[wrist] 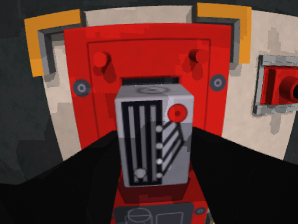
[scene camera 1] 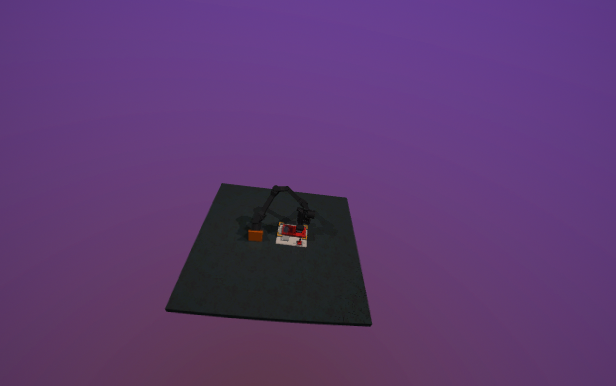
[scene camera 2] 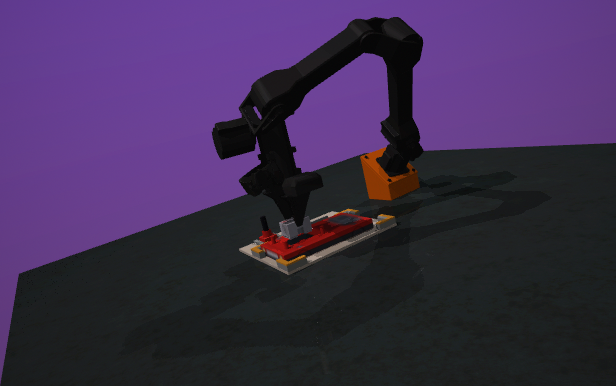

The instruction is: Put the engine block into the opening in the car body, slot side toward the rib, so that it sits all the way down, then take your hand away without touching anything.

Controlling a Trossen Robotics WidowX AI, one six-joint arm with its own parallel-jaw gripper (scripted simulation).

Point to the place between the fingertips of the gripper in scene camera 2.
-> At 295, 224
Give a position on a red car body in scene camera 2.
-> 335, 229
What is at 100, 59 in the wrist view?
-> A red car body.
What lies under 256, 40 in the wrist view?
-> A cream base plate.
